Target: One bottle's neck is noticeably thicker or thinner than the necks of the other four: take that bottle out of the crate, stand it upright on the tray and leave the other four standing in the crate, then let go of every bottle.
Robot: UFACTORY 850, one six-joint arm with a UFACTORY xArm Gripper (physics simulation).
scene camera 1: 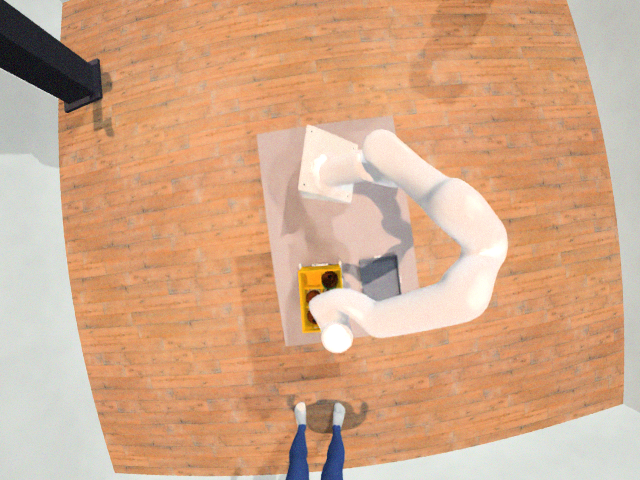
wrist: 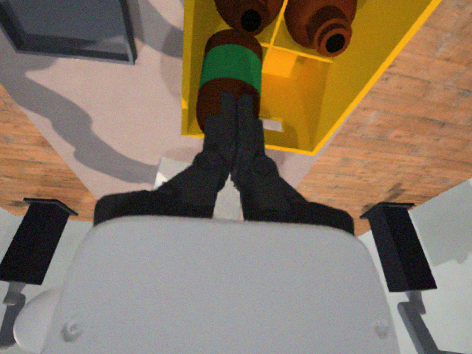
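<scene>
The yellow crate [scene camera 1: 301, 304] [wrist: 186, 75] holds brown bottles; some are hidden or cut off. A bottle with a green label [scene camera 1: 329, 279] [wrist: 232, 62] stands in a corner cell, beside an empty cell. In the wrist view my gripper [wrist: 233, 112] is shut with its fingertips together and nothing between them. It covers the upper part of the green-labelled bottle, so that neck is hidden. Two more bottles show behind it, one at the left [wrist: 247, 10] and one at the right [wrist: 322, 22]. The dark grey tray [scene camera 1: 381, 279] [wrist: 65, 25] bears no bottle in the parts that show.
In the scene view the white arm [scene camera 1: 429, 310] reaches over the near right part of the crate and hides the gripper. The tray lies to the right of the crate on the pinkish mat [scene camera 1: 356, 222]. The arm's base plate [scene camera 1: 309, 155] is at the mat's far end.
</scene>
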